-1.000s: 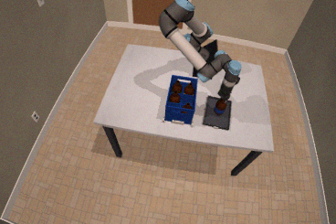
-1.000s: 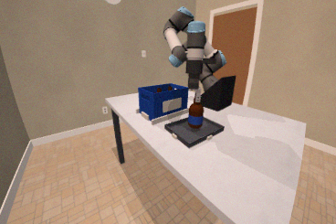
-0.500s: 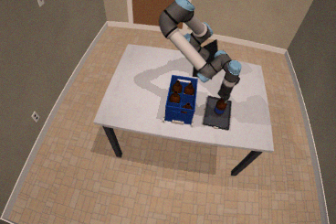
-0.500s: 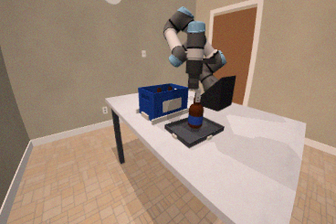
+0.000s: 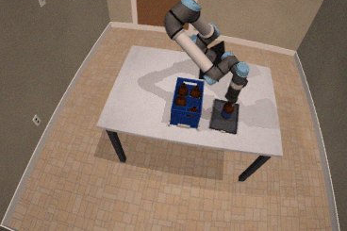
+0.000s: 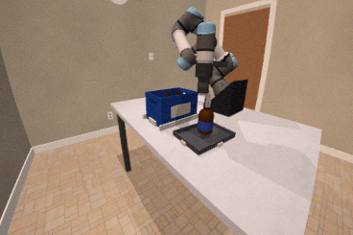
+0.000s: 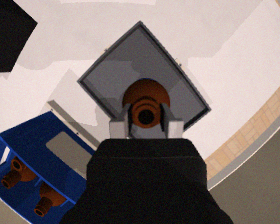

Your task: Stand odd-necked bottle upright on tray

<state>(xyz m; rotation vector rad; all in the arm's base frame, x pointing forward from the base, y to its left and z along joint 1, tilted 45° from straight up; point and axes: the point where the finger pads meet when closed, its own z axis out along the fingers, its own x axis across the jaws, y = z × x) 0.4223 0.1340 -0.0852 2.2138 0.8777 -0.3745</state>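
The bottle lies 7 cm below my hand. Also, from my hand: dark tray: 17 cm below; blue crate: 2 cm behind, 28 cm to the right, 10 cm below.
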